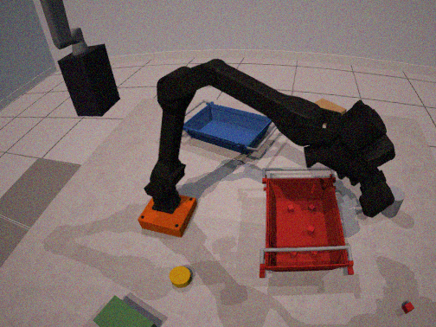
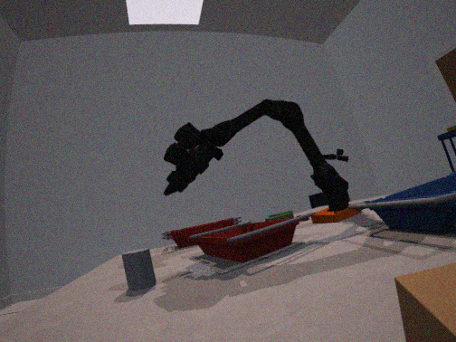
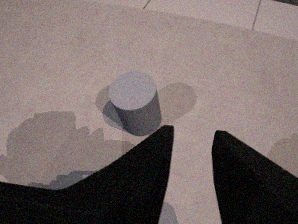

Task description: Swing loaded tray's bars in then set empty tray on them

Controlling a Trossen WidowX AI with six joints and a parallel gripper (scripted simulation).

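Right now my gripper tip is 470 mm past the blue tray, 380 mm to the right of it and 140 mm above it. The rest, counted from my gripper tip: tan box (550 mm to the left, 160 mm below, 100 mm behind); yellow disc (430 mm behind, 200 mm to the right, 180 mm below); grey cylinder (150 mm below, 100 mm to the left, 80 mm ahead).
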